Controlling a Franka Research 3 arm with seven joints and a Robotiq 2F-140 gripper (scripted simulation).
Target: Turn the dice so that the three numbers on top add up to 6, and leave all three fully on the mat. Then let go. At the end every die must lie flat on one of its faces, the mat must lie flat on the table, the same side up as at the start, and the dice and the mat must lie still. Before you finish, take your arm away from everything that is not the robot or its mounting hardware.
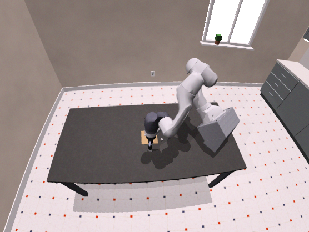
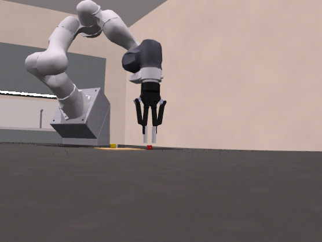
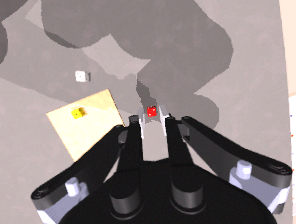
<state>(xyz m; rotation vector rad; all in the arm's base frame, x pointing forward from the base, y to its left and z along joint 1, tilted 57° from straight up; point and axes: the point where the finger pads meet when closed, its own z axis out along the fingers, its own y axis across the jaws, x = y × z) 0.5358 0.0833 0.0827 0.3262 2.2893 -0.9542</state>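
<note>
Right now my hand is 5 cm above the red die. Also, from my hand: tan mat (13 cm to the right, 5 cm below, 4 cm behind); yellow die (11 cm to the right, 8 cm behind, 4 cm below); white die (13 cm behind, 6 cm to the right, 5 cm below).
</note>
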